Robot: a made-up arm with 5 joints. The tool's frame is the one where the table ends. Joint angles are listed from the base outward.
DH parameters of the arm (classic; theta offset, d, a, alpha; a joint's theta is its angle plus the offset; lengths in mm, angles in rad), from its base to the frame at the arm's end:
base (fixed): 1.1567 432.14 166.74 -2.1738
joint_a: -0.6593 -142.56 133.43 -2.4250
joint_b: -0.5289 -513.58 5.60 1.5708
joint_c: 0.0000 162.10 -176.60 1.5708
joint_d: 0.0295 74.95 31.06 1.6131
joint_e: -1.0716 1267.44 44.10 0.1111
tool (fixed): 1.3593 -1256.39 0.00 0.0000
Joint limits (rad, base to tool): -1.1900..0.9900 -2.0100..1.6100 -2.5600..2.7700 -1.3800..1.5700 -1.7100..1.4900
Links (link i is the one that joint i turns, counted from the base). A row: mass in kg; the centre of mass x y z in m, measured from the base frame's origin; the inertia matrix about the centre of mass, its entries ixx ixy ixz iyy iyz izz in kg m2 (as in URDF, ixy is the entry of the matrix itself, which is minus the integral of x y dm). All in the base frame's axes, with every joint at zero. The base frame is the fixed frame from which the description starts. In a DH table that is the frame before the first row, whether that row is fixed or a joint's. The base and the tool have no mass.
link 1: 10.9; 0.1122 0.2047 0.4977; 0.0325 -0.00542 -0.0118 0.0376 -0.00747 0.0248
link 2: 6.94; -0.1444 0.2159 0.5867; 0.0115 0.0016 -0.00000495 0.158 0 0.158
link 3: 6.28; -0.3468 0.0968 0.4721; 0.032 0 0 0.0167 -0.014 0.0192
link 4: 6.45; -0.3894 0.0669 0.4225; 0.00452 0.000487 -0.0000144 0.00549 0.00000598 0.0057
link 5: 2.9; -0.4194 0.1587 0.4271; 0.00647 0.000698 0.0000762 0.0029 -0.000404 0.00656
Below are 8 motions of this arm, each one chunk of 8 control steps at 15 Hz.
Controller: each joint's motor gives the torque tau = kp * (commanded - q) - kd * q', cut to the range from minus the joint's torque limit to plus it. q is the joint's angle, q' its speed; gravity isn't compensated. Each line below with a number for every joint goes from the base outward.
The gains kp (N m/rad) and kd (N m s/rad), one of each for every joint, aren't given. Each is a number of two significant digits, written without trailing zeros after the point. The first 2 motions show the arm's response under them.
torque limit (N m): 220 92 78 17 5.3
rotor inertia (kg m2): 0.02 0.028 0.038 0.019 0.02
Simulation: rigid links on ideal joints. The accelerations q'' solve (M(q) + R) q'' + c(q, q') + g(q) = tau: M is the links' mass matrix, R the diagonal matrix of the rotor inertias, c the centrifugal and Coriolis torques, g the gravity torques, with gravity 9.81 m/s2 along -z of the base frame. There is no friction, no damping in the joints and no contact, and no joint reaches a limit. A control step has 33 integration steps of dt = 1/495 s. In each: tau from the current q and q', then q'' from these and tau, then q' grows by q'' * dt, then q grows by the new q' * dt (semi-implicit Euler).
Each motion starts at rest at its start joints. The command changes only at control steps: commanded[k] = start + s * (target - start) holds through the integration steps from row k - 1 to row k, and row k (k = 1, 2, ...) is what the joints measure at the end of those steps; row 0 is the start. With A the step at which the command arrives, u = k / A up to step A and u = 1 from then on. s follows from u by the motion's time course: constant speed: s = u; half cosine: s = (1 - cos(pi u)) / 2; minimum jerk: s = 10 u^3 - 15 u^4 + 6 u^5; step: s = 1 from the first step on.
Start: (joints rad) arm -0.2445 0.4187 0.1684 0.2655 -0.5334
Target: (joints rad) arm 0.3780 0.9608 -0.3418 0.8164 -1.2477
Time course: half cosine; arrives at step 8
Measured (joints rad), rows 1 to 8:
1: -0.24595 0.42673 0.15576 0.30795 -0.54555
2: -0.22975 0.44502 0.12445 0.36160 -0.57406
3: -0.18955 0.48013 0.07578 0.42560 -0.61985
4: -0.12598 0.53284 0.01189 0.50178 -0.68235
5: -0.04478 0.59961 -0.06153 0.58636 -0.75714
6: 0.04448 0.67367 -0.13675 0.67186 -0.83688
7: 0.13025 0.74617 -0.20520 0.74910 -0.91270
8: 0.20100 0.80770 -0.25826 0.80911 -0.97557
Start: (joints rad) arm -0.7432 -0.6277 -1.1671 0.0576 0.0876
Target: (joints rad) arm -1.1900 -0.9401 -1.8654 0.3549 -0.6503
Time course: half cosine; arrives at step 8
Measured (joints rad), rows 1 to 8:
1: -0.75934 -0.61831 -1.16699 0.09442 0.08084
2: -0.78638 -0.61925 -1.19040 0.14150 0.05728
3: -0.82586 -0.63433 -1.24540 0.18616 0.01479
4: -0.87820 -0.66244 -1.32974 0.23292 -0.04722
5: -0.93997 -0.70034 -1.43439 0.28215 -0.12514
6: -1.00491 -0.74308 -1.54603 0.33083 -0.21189
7: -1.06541 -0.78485 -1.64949 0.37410 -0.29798
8: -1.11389 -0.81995 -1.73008 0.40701 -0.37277
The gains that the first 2 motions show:
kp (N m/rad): 930 250 120 26 8.5
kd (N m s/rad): 190 57 18 4.9 2.3
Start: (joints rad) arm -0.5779 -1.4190 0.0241 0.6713 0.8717
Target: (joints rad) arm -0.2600 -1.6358 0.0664 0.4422 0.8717
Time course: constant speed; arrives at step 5
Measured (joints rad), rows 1 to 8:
1: -0.57705 -1.40447 0.05227 0.66280 0.84969
2: -0.56656 -1.39436 0.09077 0.64691 0.81182
3: -0.54092 -1.39814 0.12079 0.62221 0.78350
4: -0.50288 -1.41408 0.14230 0.59036 0.76679
5: -0.45588 -1.43901 0.15807 0.55324 0.75799
6: -0.41499 -1.46492 0.16406 0.51915 0.76109
7: -0.38484 -1.48474 0.16587 0.49458 0.76403
8: -0.36348 -1.49892 0.16689 0.47765 0.76429

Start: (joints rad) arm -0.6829 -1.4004 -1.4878 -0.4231 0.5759
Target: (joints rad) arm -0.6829 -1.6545 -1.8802 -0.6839 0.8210
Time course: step
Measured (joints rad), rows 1 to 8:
1: -0.69445 -1.45557 -1.63528 -0.46088 0.58346
2: -0.70458 -1.48687 -1.78250 -0.51063 0.60693
3: -0.71201 -1.51097 -1.88185 -0.54781 0.62581
4: -0.71704 -1.53065 -1.94434 -0.57515 0.64091
5: -0.72040 -1.54654 -1.98294 -0.59526 0.65350
6: -0.72265 -1.55913 -2.00674 -0.61010 0.66411
7: -0.72417 -1.56894 -2.02151 -0.62108 0.67306
8: -0.72522 -1.57647 -2.03077 -0.62923 0.68054

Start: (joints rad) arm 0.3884 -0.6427 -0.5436 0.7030 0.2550
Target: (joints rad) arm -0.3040 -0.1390 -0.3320 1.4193 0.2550
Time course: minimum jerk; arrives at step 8
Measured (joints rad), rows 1 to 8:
1: 0.38475 -0.61471 -0.55534 0.70950 0.23038
2: 0.36507 -0.57896 -0.56334 0.73209 0.19613
3: 0.31869 -0.53259 -0.55363 0.78217 0.17529
4: 0.24065 -0.47054 -0.52501 0.86796 0.16646
5: 0.13761 -0.39552 -0.48257 0.98406 0.16556
6: 0.02583 -0.31667 -0.43623 1.11109 0.16757
7: -0.07531 -0.24559 -0.39652 1.22425 0.16884
8: -0.15305 -0.19050 -0.36865 1.30728 0.16958

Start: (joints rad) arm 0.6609 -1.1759 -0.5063 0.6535 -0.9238
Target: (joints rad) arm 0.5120 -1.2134 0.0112 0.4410 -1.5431
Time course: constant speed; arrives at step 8
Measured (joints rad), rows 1 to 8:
1: 0.66126 -1.15928 -0.50768 0.62746 -0.93635
2: 0.65562 -1.14517 -0.49186 0.59924 -0.96191
3: 0.64594 -1.13557 -0.45545 0.57345 -0.99528
4: 0.63346 -1.12957 -0.40494 0.54900 -1.03354
5: 0.61897 -1.12624 -0.34515 0.52535 -1.07507
6: 0.60302 -1.12486 -0.27923 0.50224 -1.11890
7: 0.58597 -1.12490 -0.20921 0.47952 -1.16457
8: 0.56813 -1.12598 -0.13642 0.45711 -1.21189

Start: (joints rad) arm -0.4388 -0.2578 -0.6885 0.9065 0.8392
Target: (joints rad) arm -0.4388 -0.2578 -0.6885 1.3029 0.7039
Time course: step
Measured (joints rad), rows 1 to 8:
1: -0.44862 -0.24163 -0.67421 1.03662 0.80021
2: -0.45897 -0.22571 -0.66419 1.14317 0.74137
3: -0.46625 -0.21428 -0.65778 1.21450 0.69742
4: -0.47129 -0.20627 -0.65322 1.26183 0.66666
5: -0.47480 -0.20067 -0.64982 1.29313 0.64538
6: -0.47723 -0.19674 -0.64727 1.31380 0.63072
7: -0.47892 -0.19397 -0.64537 1.32744 0.62064
8: -0.48010 -0.19203 -0.64398 1.33645 0.61372

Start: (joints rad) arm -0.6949 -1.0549 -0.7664 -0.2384 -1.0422
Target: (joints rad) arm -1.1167 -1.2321 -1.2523 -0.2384 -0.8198
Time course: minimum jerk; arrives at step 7
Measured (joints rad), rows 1 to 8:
1: -0.70995 -1.03673 -0.76781 -0.21179 -1.02920
2: -0.73847 -1.02475 -0.78896 -0.18351 -1.00850
3: -0.78447 -1.02801 -0.83886 -0.16548 -0.98065
4: -0.84906 -1.04367 -0.91681 -0.15259 -0.94613
5: -0.92326 -1.06556 -1.00841 -0.14076 -0.90892
6: -0.99251 -1.08700 -1.09252 -0.12874 -0.87474
7: -1.04582 -1.10421 -1.15353 -0.11809 -0.84768
8: -1.08368 -1.11856 -1.19215 -0.11151 -0.82685

